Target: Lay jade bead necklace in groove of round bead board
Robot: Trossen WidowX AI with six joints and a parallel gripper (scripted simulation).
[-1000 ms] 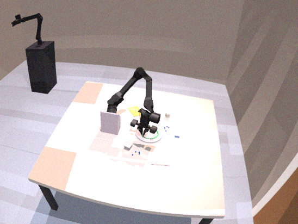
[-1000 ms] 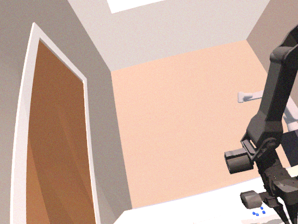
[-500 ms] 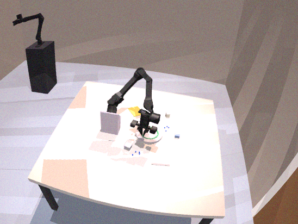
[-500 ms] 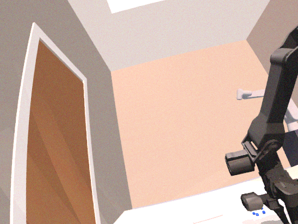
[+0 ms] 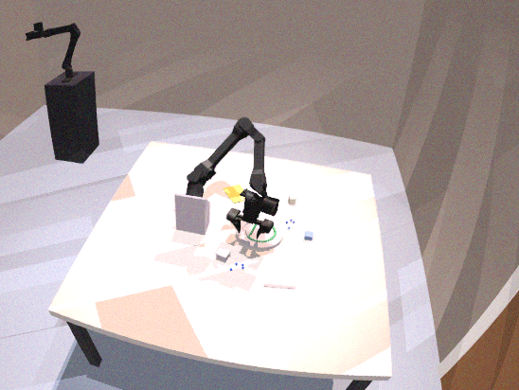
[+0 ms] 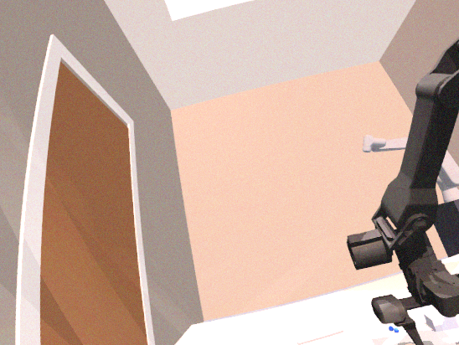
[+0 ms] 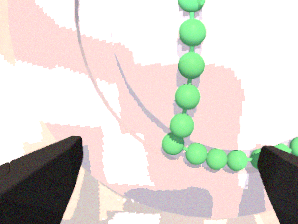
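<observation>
Right now the round white bead board is 4 cm ahead of my gripper tip, 5 cm to the left of it and 1 cm below it. Also, from my gripper tip: yellow sheet (10 cm behind, 30 cm to the left, 2 cm below); then thin rod (16 cm ahead, 24 cm to the right, 2 cm below); then blue block (25 cm ahead, 7 cm to the left, 1 cm below).
</observation>
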